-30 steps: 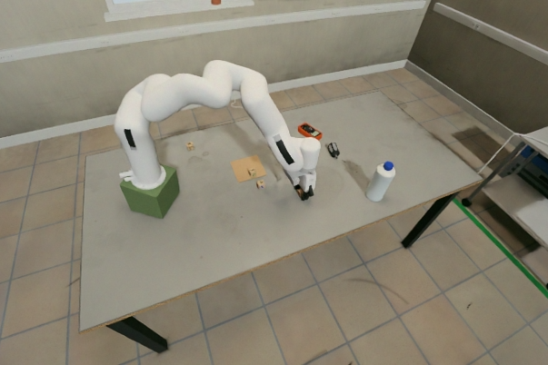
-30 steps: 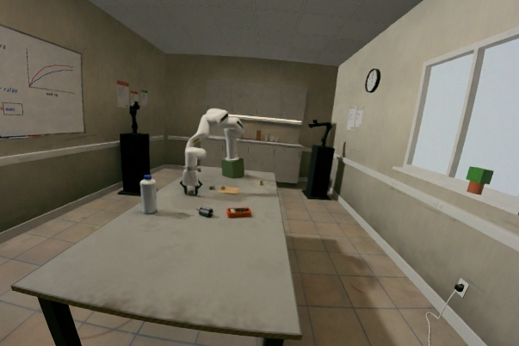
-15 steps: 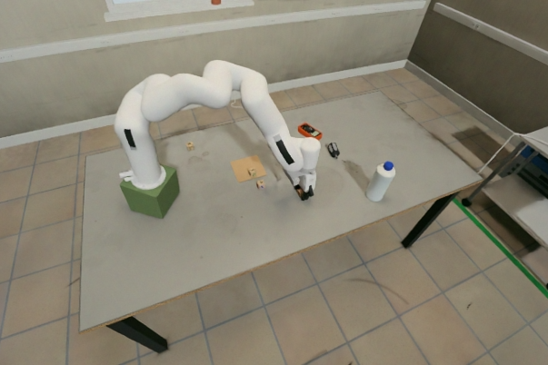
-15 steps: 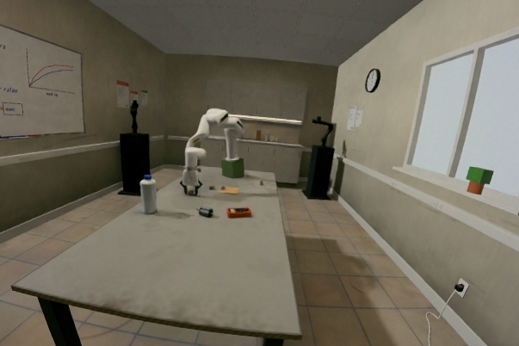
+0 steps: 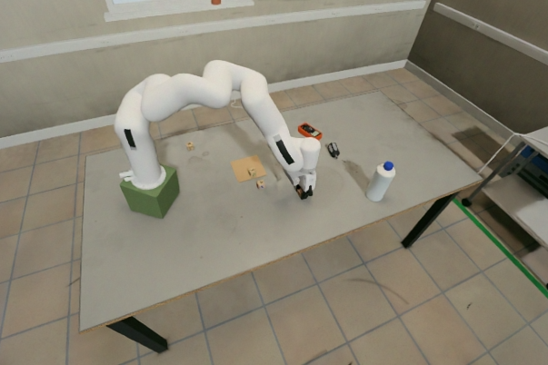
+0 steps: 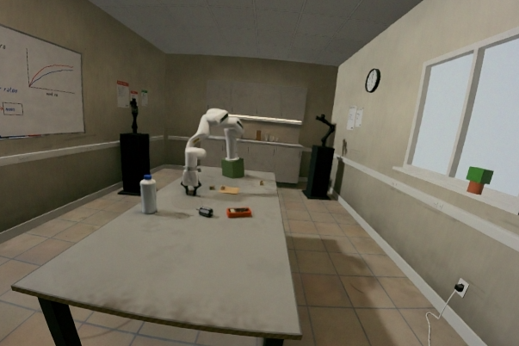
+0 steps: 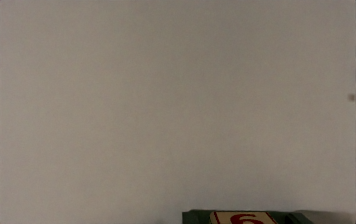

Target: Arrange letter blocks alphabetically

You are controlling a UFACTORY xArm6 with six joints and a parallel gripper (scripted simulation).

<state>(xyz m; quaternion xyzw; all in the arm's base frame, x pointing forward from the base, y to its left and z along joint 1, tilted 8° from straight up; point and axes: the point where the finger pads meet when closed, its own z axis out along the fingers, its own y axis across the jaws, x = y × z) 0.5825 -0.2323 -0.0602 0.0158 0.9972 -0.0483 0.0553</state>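
Now: the tan mat 150 mm behind my hand, 250 mm to the left of it and 20 mm below it. The rest, counted from my hand: white bottle (290 mm ahead, 150 mm to the right, 70 mm above); orange meter (250 mm ahead, 340 mm to the left); small black object (280 mm ahead, 150 mm to the left).
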